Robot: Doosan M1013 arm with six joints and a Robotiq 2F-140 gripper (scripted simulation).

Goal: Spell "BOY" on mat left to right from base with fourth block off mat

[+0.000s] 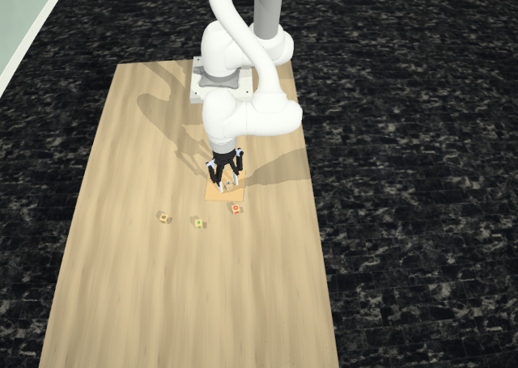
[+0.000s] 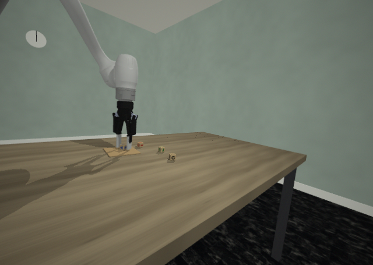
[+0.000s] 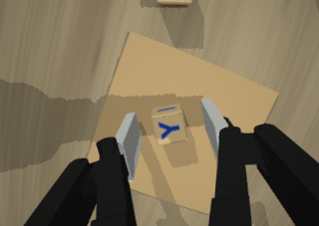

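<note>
Now: hand 4 cm above the tan square mat, 1 cm to the left of it and 1 cm past it.
</note>
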